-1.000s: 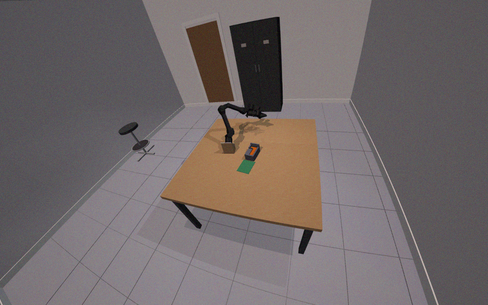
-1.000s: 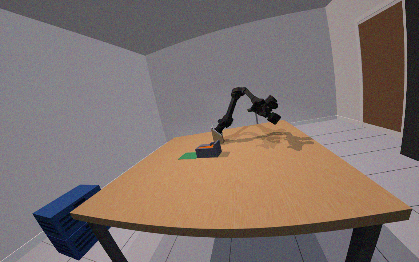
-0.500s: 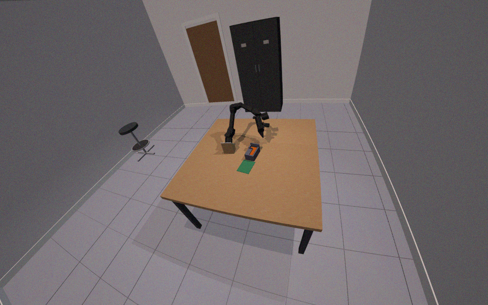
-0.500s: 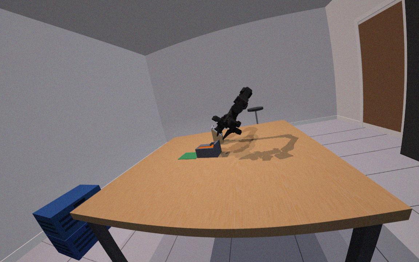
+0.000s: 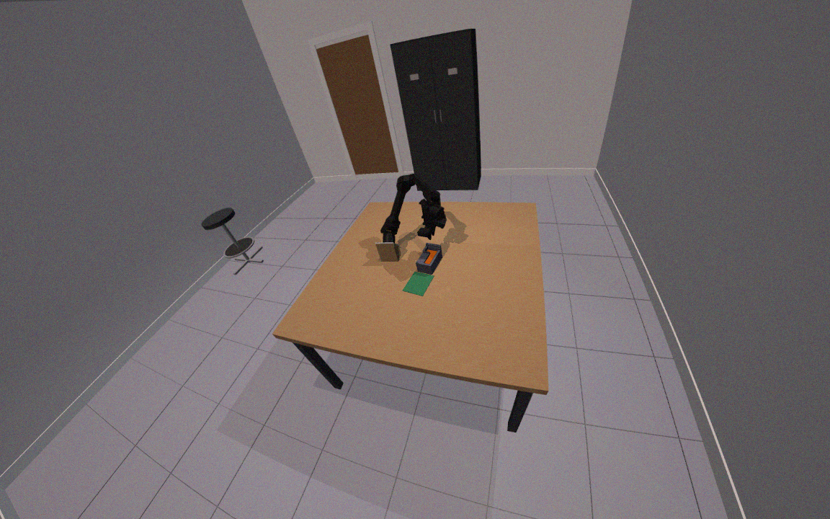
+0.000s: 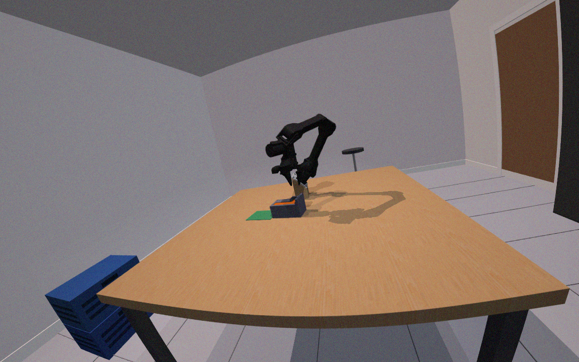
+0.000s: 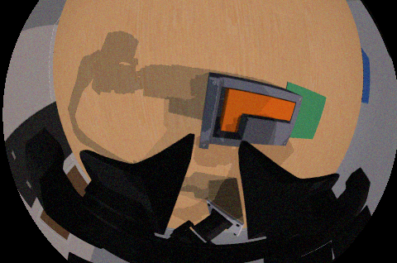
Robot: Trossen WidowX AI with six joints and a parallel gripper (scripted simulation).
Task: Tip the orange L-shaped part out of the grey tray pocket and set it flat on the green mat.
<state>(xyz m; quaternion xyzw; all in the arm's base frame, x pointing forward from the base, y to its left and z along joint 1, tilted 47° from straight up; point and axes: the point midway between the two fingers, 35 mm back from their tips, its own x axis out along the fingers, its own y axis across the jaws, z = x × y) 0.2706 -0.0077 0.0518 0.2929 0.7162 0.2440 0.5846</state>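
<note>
My gripper tip is now 90 mm above the orange L-shaped part, 50 mm to the left of it and 10 mm past it. From my gripper tip the other things lie so: green mat (220 mm to the right, 160 mm below, 30 mm behind).
</note>
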